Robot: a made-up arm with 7 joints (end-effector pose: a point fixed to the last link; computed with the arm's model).
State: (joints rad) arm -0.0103 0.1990 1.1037 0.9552 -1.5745 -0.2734 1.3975
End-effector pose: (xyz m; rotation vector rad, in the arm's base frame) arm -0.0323 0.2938 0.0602 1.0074 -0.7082 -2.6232
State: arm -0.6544 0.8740 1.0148 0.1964 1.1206 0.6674 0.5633
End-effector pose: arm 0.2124 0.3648 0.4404 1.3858 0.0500 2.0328
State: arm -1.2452 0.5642 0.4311 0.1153 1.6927 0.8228 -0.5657
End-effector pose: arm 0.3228 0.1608 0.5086 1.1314 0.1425 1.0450
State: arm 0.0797 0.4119 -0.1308 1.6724 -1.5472 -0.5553 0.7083
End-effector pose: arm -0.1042 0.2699 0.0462 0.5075 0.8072 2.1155
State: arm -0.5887 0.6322 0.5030 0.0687 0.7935 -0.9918 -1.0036
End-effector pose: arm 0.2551 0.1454 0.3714 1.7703 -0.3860 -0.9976
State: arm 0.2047 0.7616 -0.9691 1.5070 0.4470 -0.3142 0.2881
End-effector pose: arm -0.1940 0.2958 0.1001 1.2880 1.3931 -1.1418
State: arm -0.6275 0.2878 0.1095 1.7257 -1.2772 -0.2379 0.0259
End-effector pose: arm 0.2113 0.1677 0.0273 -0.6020 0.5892 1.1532
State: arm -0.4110 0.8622 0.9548 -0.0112 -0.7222 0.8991 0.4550
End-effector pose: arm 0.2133 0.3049 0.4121 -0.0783 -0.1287 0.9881
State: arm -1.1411 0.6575 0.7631 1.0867 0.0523 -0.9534 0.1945
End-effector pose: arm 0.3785 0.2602 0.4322 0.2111 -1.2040 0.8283
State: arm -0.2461 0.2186 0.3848 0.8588 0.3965 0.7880 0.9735
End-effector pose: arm 0.1444 0.1480 0.0266 1.2401 1.1943 0.9327
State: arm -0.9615 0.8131 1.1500 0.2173 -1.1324 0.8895 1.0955
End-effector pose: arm 0.2577 0.3198 0.5005 -0.9406 -0.2122 1.1614
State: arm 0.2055 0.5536 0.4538 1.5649 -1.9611 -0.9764 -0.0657
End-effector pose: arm -0.1682 0.3154 0.1533 0.3721 -0.2831 2.2268
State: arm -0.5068 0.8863 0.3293 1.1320 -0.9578 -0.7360 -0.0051
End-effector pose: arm 0.2350 0.3790 0.2885 0.1138 -0.6553 0.9633
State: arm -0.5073 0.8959 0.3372 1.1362 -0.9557 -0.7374 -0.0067
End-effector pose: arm 0.2336 0.3821 0.2922 0.1220 -0.6630 0.9684
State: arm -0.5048 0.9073 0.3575 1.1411 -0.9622 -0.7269 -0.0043
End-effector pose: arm 0.2303 0.3875 0.2963 0.1160 -0.6681 0.9929
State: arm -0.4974 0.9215 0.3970 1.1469 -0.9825 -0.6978 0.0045
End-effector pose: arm 0.2238 0.3965 0.3011 0.0866 -0.6696 1.0465
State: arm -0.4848 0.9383 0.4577 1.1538 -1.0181 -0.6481 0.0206
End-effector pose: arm 0.2137 0.4088 0.3064 0.0277 -0.6686 1.1294
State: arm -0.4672 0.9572 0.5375 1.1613 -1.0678 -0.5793 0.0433
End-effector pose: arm 0.2002 0.4233 0.3119 -0.0626 -0.6666 1.2329
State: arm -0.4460 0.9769 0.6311 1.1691 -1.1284 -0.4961 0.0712
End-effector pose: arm 0.1842 0.4384 0.3169 -0.1829 -0.6660 1.3430
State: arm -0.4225 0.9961 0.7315 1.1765 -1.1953 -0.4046 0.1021
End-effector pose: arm 0.1672 0.4523 0.3213 -0.3261 -0.6678 1.4442
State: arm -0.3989 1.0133 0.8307 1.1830 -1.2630 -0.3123 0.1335
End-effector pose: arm 0.1510 0.4641 0.3249 -0.4800 -0.6724 1.5242
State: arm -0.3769 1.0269 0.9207 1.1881 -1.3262 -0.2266 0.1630
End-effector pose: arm 0.1371 0.4730 0.3273 -0.6295 -0.6782 1.5779
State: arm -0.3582 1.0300 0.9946 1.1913 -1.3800 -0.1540 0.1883
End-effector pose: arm 0.1264 0.4784 0.3261 -0.7632 -0.6779 1.6094
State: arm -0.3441 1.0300 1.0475 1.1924 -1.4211 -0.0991 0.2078
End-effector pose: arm 0.1191 0.4815 0.3244 -0.8647 -0.6761 1.6234
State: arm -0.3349 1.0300 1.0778 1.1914 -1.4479 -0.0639 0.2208
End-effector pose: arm 0.1150 0.4831 0.3236 -0.9271 -0.6740 1.6265
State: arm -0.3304 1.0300 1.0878 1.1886 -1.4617 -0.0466 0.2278
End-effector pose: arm 0.1137 0.4836 0.3236 -0.9543 -0.6709 1.6246
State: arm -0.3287 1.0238 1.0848 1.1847 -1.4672 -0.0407 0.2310
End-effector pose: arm 0.1142 0.4826 0.3211 -0.9630 -0.6614 1.6237
